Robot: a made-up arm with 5 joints.
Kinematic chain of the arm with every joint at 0, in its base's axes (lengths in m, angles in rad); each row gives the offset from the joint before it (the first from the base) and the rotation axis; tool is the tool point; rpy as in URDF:
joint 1: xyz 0 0 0.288 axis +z
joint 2: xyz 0 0 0 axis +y
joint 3: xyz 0.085 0 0.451 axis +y
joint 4: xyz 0.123 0 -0.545 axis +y
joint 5: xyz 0.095 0 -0.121 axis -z
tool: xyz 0 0 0 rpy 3.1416 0 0
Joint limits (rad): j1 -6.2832..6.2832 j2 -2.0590..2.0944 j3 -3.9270..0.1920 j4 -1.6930..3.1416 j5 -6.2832..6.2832
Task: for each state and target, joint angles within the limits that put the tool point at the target. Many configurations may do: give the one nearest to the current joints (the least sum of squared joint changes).
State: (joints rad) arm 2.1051 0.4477 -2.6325 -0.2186 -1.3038
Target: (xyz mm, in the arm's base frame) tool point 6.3 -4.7 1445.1
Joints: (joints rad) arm 2.5006 -0.1079 -2.7806 0.0033 -1.3038
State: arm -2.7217 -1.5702 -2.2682 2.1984 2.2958
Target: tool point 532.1 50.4 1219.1
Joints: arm -3.0472 -0.9682 -2.5043 1.5609 2.2958
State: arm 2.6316 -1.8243 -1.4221 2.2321 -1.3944
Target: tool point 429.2 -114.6 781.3
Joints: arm 2.8807 -1.8583 -1.3173 2.2758 -1.3944
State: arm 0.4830 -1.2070 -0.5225 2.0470 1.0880
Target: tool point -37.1 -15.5 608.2
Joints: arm 0.3957 -1.7604 -0.5220 2.3523 1.0880
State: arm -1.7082 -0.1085 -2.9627 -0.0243 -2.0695
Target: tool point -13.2 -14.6 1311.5
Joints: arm -2.3059 0.3600 -3.4361 -0.4279 -2.0695
